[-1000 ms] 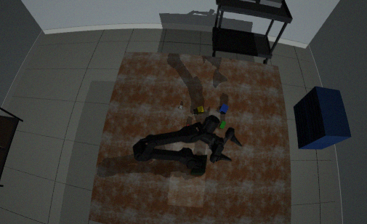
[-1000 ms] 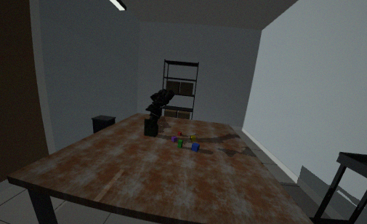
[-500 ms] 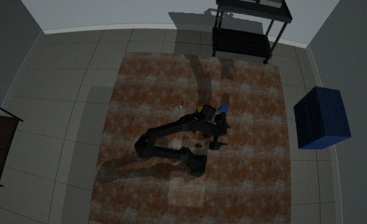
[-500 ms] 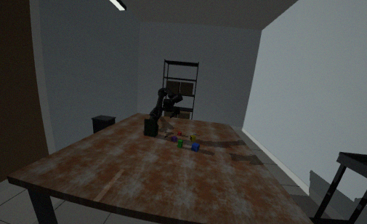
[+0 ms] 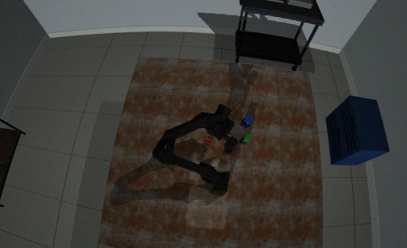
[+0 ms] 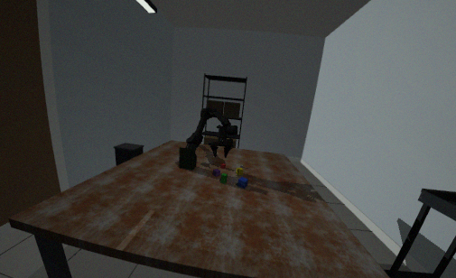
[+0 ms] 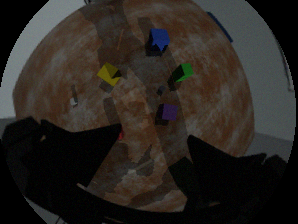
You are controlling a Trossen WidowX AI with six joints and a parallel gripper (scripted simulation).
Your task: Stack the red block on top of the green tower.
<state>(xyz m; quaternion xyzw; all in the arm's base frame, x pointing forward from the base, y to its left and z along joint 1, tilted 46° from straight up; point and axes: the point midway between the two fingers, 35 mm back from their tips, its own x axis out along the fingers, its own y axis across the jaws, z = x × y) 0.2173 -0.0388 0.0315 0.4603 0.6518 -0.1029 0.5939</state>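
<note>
The red block lies 90 mm below my gripper tip, 80 mm to the left of it and 20 mm ahead of it. Also, from my gripper tip: purple block 90 mm below, 50 mm to the right, 10 mm behind; white speck 160 mm ahead, 130 mm to the left, 100 mm below; yellow block 140 mm ahead, 90 mm below.
</note>
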